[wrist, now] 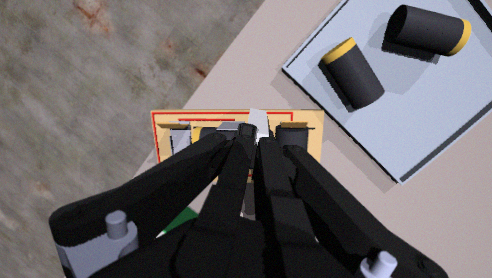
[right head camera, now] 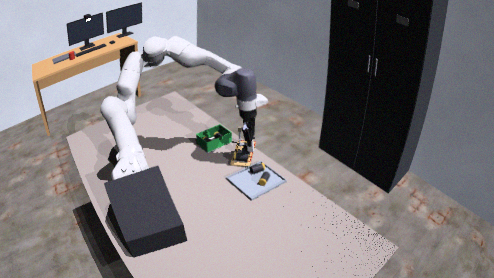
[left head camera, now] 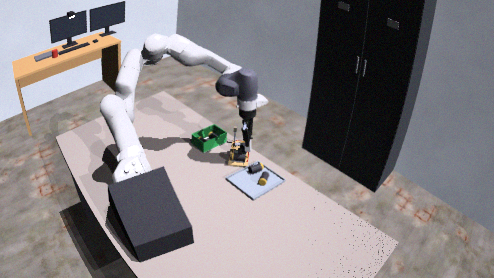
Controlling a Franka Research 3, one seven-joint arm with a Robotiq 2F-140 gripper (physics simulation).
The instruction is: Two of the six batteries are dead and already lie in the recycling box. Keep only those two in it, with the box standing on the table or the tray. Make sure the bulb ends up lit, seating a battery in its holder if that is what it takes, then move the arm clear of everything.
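My gripper (left head camera: 247,146) (right head camera: 249,146) (wrist: 255,122) is shut and empty, its tips low over the battery holder board. The yellow-orange board (left head camera: 234,163) (right head camera: 238,162) (wrist: 316,120) stands beside the tray. In the wrist view a dark battery (wrist: 292,136) sits at its right end, and another with a yellow end (wrist: 207,134) lies left of the fingertips. The fingers hide the board's middle; whether the bulb is lit I cannot tell. The green recycling box (left head camera: 207,145) (right head camera: 212,144) stands on the table with dark batteries inside. Two batteries (wrist: 354,75) (wrist: 429,31) lie on the tray (left head camera: 254,194) (right head camera: 253,194) (wrist: 400,125).
The green box stands close behind the board, with a thin upright post (left head camera: 235,134) between them. A large black block (left head camera: 150,205) (right head camera: 145,205) stands by the arm's base on the table. A tall black cabinet (left head camera: 365,90) (right head camera: 377,90) stands on the floor beyond the table.
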